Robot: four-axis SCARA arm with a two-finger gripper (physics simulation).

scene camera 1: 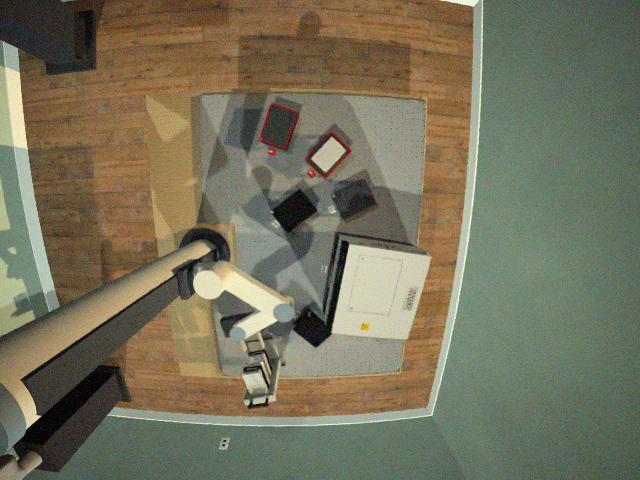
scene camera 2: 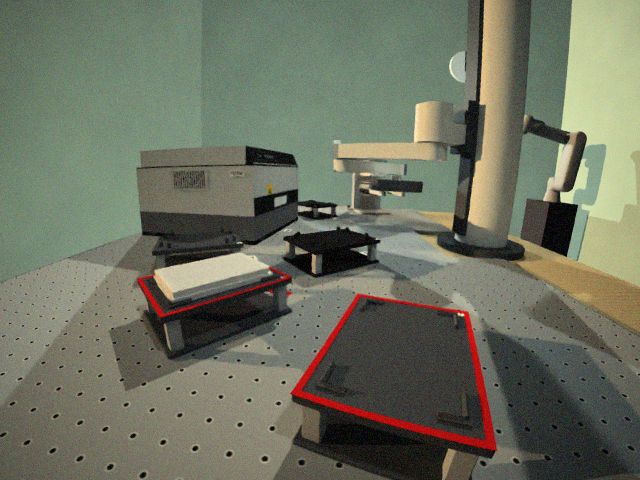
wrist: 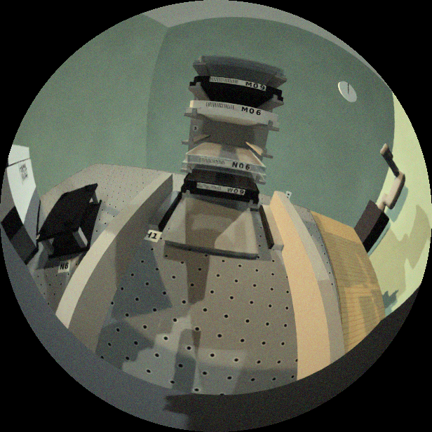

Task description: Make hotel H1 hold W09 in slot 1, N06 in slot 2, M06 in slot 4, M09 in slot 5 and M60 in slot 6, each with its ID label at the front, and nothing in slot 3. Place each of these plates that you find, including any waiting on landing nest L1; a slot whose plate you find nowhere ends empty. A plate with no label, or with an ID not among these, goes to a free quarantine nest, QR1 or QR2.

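Seen in the pictures: gripper, fingertip midpoint: [scene camera 1: 254, 349]; arm's base, origin of the base link: [scene camera 1: 205, 253] [scene camera 2: 478, 247].
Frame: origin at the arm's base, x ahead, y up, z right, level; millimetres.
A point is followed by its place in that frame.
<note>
Hotel H1 [scene camera 1: 276, 373] {x 341, y 129, z 589 mm} [wrist: 212, 250] stands before my gripper [wrist: 222, 191]. The gripper is shut with nothing held; its two fingers flank the hotel's lower front in the wrist view. Black plate W09 [wrist: 220, 181] sits at the bottom, with N06 [wrist: 225, 163] just above. Slot 3 shows bare back wall. White M06 [wrist: 232, 114] and black M09 [wrist: 240, 91] are higher. All four labels face front. A grey piece [wrist: 240, 66] on top shows no readable label. A red-edged nest [scene camera 1: 279, 126] {x 379, y 63, z -565 mm} [scene camera 2: 398, 356] {x 381, y 63, z -581 mm} is empty; another [scene camera 1: 340, 140] {x 635, y 63, z -511 mm} [scene camera 2: 149, 290] {x 646, y 63, z -498 mm} bears a white plate [scene camera 1: 328, 154] {x 584, y 77, z -449 mm} [scene camera 2: 211, 276] {x 575, y 77, z -476 mm}.
A large white instrument [scene camera 1: 377, 289] {x 771, y 256, z 75 mm} [scene camera 2: 201, 188] {x 778, y 152, z -89 mm} stands on the perforated deck. A black nest [scene camera 1: 311, 329] {x 518, y 62, z 374 mm} [scene camera 2: 316, 204] {x 506, y 68, z 310 mm} [wrist: 70, 212], labelled N6, stands beside it. A second black nest [scene camera 1: 294, 209] {x 442, y 63, z -216 mm} [scene camera 2: 330, 239] {x 441, y 63, z -221 mm} and a dark grey nest [scene camera 1: 354, 198] {x 702, y 62, z -267 mm} [scene camera 2: 196, 243] {x 692, y 63, z -291 mm} stand mid-deck.
</note>
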